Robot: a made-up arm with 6 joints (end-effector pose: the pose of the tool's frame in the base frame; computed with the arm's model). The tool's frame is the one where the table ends. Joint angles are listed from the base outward.
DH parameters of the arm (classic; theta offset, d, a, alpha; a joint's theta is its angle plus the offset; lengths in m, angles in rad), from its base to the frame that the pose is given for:
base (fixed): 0 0.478 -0.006 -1.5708
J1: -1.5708 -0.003 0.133 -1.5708
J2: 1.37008 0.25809 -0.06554 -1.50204
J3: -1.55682 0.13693 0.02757 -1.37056
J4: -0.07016 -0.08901 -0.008 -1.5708
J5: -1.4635 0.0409 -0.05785 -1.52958
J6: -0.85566 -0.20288 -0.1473 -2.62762
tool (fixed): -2.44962 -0.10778 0 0
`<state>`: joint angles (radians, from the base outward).
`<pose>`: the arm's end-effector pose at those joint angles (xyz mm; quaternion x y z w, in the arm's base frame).
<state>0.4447 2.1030 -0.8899 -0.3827 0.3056 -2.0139</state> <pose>290.8 143.2 547.8 0.9719 0.0294 -0.1597 0.1706</pose>
Working (the frame after each row of the table, in the pose's form):
after base (fixed): -6.0 0.0 478.0 -0.7071 0.0000 0.0000 0.7071
after J1: 51.2 -3.0 598.1 0.8456 0.0000 0.5338 0.0000
after J2: 310.9 -24.3 543.0 -0.2573 0.5496 0.6335 0.4800
after J3: 362.8 96.8 589.2 -0.9483 0.1067 -0.2171 0.2052
after J4: 315.5 65.2 658.2 0.7774 -0.1052 0.2592 0.5634
after J5: 283.4 6.0 680.1 0.0863 0.3066 0.1676 0.9330
after J6: 258.4 106.5 451.8 0.3572 -0.9043 0.1063 0.2081

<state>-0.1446 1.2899 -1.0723 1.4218 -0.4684 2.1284</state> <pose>6.1 147.6 531.6 0.2402 -0.6483 -0.6544 0.3062</pose>
Working (the frame after each row of the table, in the pose's form):
after base (fixed): -6.0 0.0 478.0 -0.7071 0.0000 0.0000 0.7071
after J1: -25.2 -3.0 609.6 0.6542 0.0000 0.7563 0.0000
after J2: 221.9 27.4 704.3 -0.6153 0.5875 0.3017 0.4305
after J3: 250.5 158.7 666.5 0.8145 0.1304 0.5457 0.1480
after J4: 166.9 174.1 694.1 0.6667 -0.6548 0.0781 0.3473
after J5: 105.0 139.6 694.5 0.4810 0.2941 -0.0521 0.8243
after J6: -70.6 223.2 536.4 -0.5284 -0.4458 0.0662 0.7195

